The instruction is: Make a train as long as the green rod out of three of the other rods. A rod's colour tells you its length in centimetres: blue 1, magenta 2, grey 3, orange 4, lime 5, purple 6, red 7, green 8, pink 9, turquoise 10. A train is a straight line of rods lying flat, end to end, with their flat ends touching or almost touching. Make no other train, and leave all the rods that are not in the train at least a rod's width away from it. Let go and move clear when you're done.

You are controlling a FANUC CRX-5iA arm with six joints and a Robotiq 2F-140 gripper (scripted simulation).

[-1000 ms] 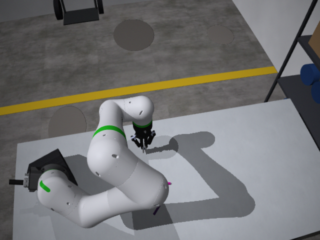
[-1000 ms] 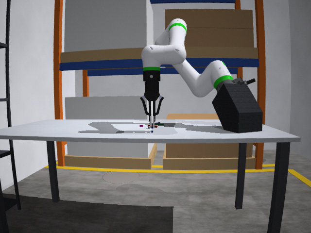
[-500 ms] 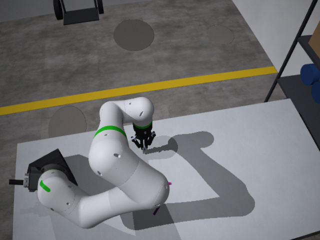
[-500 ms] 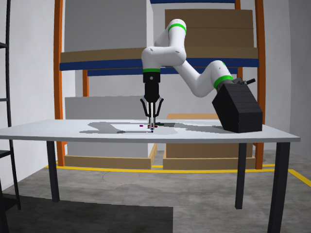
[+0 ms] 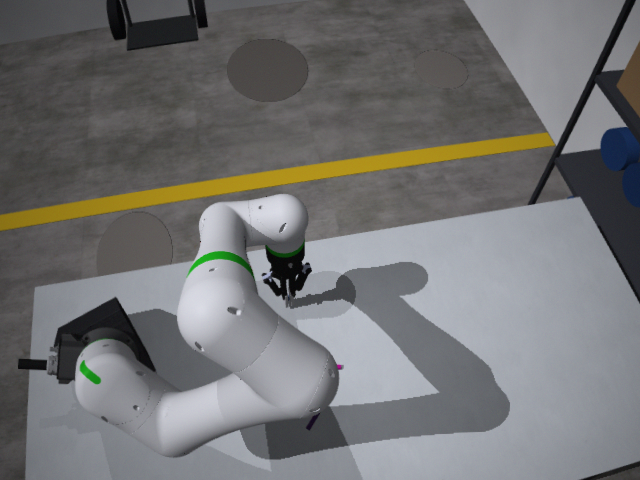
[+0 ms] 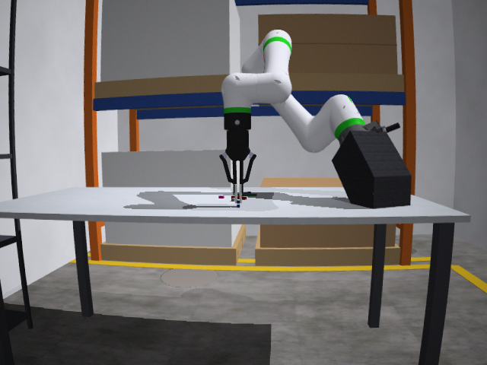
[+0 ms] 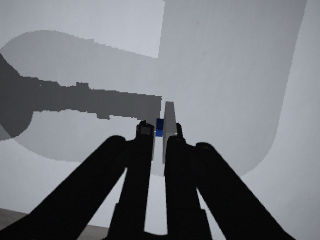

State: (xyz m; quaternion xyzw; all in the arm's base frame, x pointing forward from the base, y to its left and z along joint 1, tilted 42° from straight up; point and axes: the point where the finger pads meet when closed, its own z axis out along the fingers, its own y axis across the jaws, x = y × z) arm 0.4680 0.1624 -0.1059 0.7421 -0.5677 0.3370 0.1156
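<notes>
The purple rod lies 330 mm to the right of my hand, 40 mm below it and 20 mm ahead of it. The rest, counted from my hand: red rod (190 mm to the right, 40 mm below, 30 mm ahead); then magenta rod (200 mm to the right, 100 mm ahead, 40 mm below); then grey rod (140 mm to the right, 40 mm below, 40 mm ahead).
</notes>
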